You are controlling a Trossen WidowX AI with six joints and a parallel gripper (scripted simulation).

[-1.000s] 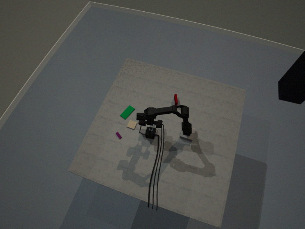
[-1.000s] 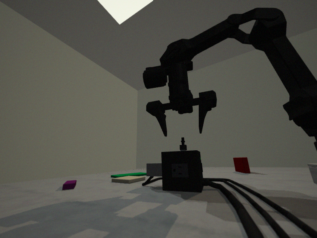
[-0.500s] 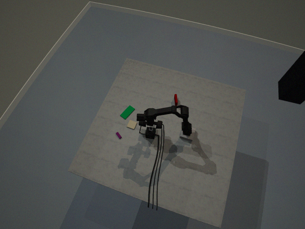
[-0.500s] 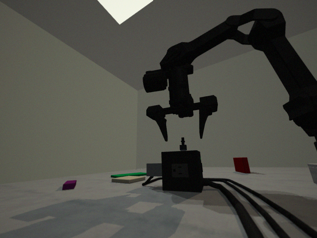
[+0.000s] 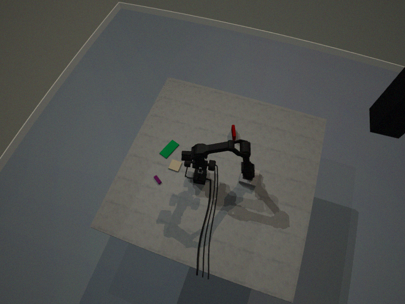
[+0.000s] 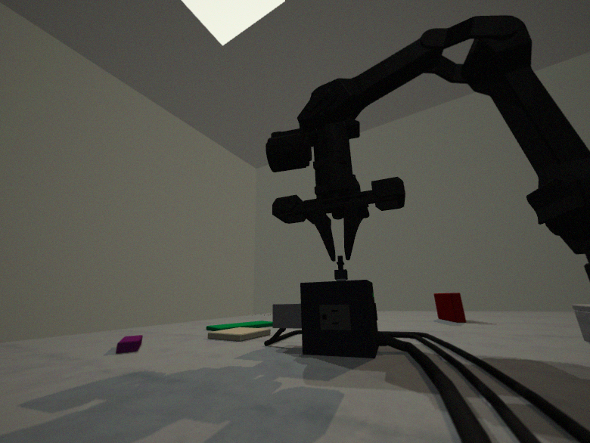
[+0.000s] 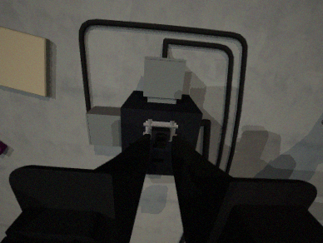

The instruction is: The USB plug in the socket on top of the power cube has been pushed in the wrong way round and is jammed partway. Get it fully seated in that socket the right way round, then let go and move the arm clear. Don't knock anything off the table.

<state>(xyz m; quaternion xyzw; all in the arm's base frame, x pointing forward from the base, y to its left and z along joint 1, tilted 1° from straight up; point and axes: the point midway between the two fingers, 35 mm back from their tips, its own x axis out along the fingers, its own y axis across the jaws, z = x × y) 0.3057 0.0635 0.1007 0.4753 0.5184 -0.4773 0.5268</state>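
The USB plug lies 20 mm below my gripper tip. Round my gripper tip: purple block (270 mm ahead, 110 mm to the left, 100 mm below); beige tile (190 mm ahead, 100 mm below, 20 mm to the right); green flat plate (270 mm ahead, 130 mm to the right, 100 mm below).
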